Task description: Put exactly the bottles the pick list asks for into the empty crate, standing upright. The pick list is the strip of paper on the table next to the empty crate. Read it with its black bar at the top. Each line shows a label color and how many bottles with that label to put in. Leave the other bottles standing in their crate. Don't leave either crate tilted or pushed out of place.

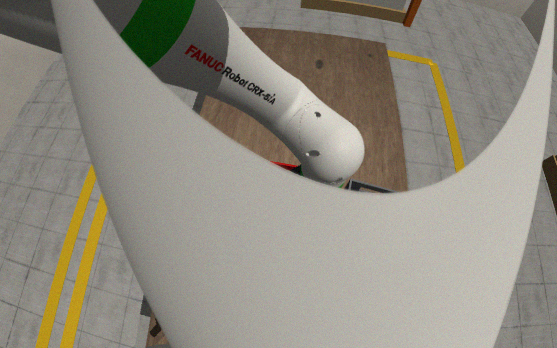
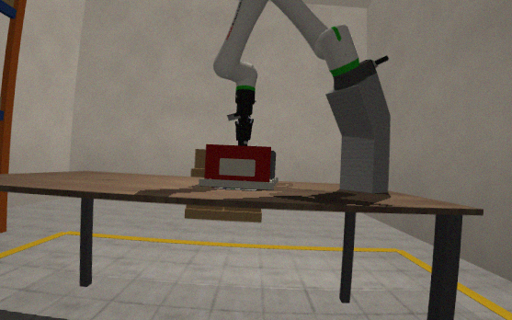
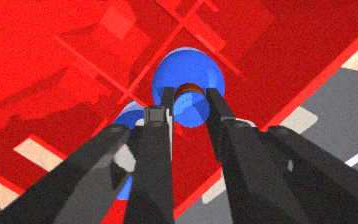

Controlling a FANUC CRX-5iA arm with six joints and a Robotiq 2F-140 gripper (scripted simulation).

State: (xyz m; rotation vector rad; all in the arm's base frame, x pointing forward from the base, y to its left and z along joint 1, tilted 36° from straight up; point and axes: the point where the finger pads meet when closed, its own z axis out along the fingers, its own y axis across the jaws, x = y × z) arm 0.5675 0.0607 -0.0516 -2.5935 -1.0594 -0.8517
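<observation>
Right now my hand is 10 mm short of the green-label bottle, 150 mm to the left of it and 90 mm above it. Round my hand: grey crate: 20 mm ahead, 190 mm to the right, 90 mm below; red crate: 10 mm behind, 40 mm to the left, 90 mm below; blue-label bottle: 80 mm below.
</observation>
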